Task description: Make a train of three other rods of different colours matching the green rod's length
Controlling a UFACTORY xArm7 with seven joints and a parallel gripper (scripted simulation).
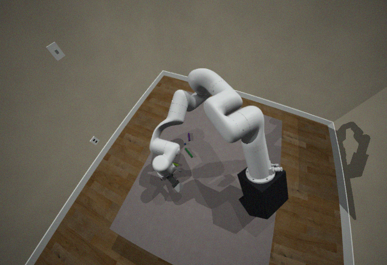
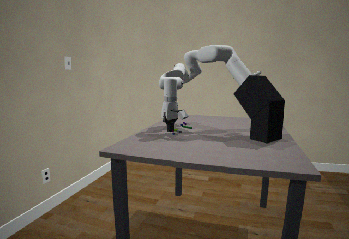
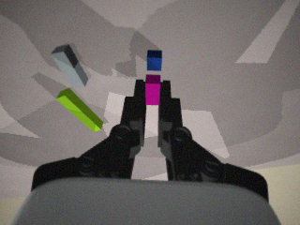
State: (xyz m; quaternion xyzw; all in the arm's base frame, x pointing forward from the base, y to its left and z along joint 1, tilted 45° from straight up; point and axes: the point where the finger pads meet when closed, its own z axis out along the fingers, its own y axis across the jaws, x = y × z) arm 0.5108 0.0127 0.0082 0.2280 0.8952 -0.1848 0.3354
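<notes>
The magenta rod lies 2 cm below my hand and 1 cm behind it. From my hand the other things lie so: grey rod 5 cm behind, 4 cm to the right, 3 cm below; green rod 16 cm to the right, 10 cm behind, 3 cm below; lime rod 7 cm to the right, 3 cm below, 2 cm behind.
</notes>
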